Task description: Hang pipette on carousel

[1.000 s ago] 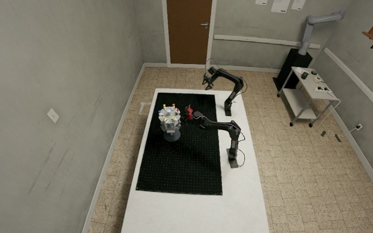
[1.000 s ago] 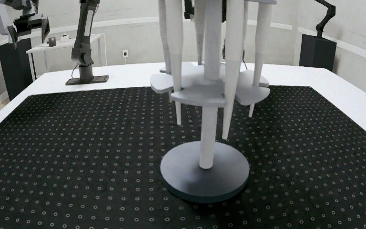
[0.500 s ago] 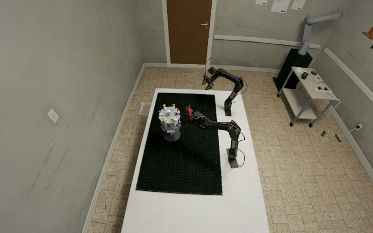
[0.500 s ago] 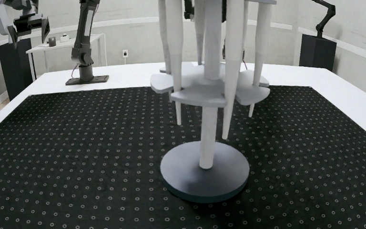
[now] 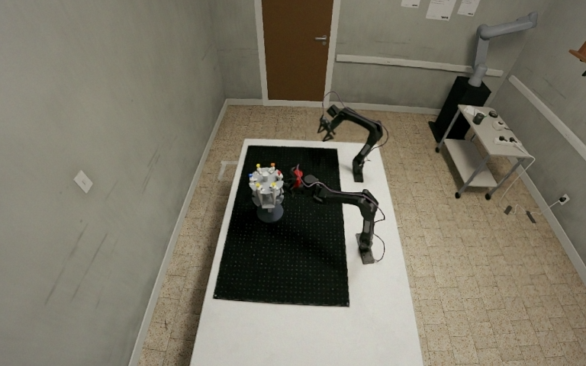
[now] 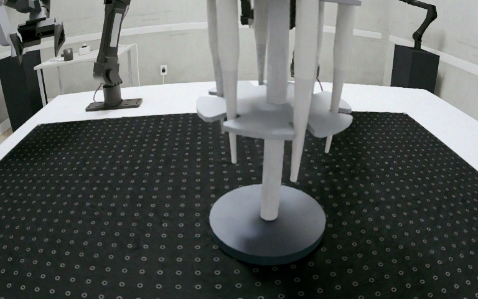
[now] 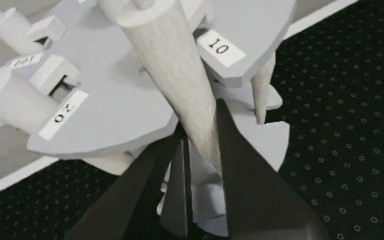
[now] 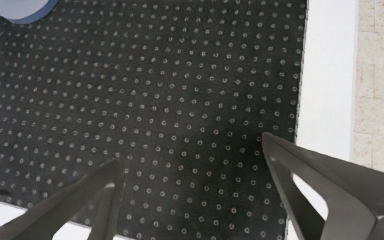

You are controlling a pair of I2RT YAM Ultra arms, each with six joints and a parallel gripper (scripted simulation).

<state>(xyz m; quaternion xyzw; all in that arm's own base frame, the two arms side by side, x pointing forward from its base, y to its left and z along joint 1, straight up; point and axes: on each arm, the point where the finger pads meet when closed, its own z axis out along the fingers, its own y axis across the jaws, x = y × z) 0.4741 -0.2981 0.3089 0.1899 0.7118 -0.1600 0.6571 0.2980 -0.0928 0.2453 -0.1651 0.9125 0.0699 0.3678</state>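
Right now the white pipette is 10 mm ahead of my left hand, 10 mm to the right of it and 20 mm below it.
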